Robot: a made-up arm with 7 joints. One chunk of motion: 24 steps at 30 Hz.
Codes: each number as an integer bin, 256 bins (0 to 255) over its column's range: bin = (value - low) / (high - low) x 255, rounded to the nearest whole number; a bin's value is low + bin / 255 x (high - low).
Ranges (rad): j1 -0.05..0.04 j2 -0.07..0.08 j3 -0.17..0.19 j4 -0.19..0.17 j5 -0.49..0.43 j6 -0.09..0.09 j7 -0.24..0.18
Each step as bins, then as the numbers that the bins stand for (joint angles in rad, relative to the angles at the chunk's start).
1 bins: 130 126 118 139 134 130 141
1 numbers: -0.0041 0.0041 -0.0034 0.0062 -0.0065 0.0018 -0.0078
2 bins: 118 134 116 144 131 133 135
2 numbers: -0.0084 0.0088 -0.0062 0.0133 -0.0174 0.0039 -0.0176
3 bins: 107 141 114 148 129 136 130
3 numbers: -0.0122 0.0129 -0.0091 0.0189 -0.0246 0.0060 -0.0259
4 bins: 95 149 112 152 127 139 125
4 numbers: -0.0165 0.0176 -0.0119 0.0246 -0.0318 0.0081 -0.0341
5 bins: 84 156 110 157 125 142 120
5 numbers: -0.0204 0.0218 -0.0147 0.0316 -0.0390 0.0102 -0.0424
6 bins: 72 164 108 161 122 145 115
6 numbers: -0.0246 0.0265 -0.0175 0.0373 -0.0498 0.0124 -0.0506
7 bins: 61 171 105 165 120 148 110
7 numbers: -0.0285 0.0306 -0.0218 0.0429 -0.0571 0.0145 -0.0588
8 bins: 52 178 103 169 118 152 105
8 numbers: -0.0316 0.0347 -0.0246 0.0486 -0.0643 0.0173 -0.0671
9 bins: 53 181 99 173 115 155 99
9 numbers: -0.0313 0.0365 -0.0302 0.0542 -0.0751 0.0194 -0.0769
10 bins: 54 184 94 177 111 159 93
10 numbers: -0.0309 0.0382 -0.0373 0.0599 -0.0895 0.0222 -0.0868
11 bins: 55 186 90 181 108 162 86
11 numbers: -0.0306 0.0394 -0.0429 0.0655 -0.1004 0.0244 -0.0984
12 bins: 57 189 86 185 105 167 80
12 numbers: -0.0299 0.0412 -0.0486 0.0712 -0.1112 0.0279 -0.1082
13 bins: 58 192 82 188 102 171 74
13 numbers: -0.0295 0.0429 -0.0542 0.0754 -0.1220 0.0307 -0.1181
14 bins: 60 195 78 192 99 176 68
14 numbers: -0.0288 0.0447 -0.0599 0.0811 -0.1328 0.0342 -0.1280
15 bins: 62 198 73 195 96 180 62
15 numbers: -0.0281 0.0465 -0.0669 0.0853 -0.1436 0.0371 -0.1379
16 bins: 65 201 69 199 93 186 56
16 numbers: -0.0271 0.0482 -0.0726 0.0909 -0.1545 0.0413 -0.1478
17 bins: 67 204 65 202 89 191 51
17 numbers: -0.0264 0.0500 -0.0782 0.0952 -0.1689 0.0448 -0.1560
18 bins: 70 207 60 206 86 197 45
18 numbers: -0.0253 0.0518 -0.0853 0.1008 -0.1797 0.0491 -0.1659
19 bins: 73 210 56 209 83 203 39
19 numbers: -0.0242 0.0535 -0.0909 0.1051 -0.1905 0.0533 -0.1758
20 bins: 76 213 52 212 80 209 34
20 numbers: -0.0232 0.0553 -0.0966 0.1093 -0.2014 0.0575 -0.1840
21 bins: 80 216 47 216 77 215 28
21 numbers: -0.0218 0.0571 -0.1036 0.1149 -0.2122 0.0618 -0.1939
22 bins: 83 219 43 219 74 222 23
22 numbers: -0.0207 0.0588 -0.1093 0.1192 -0.2230 0.0667 -0.2021
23 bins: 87 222 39 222 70 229 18
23 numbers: -0.0193 0.0606 -0.1149 0.1234 -0.2375 0.0716 -0.2104
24 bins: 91 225 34 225 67 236 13
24 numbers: -0.0179 0.0624 -0.1220 0.1276 -0.2483 0.0766 -0.2186
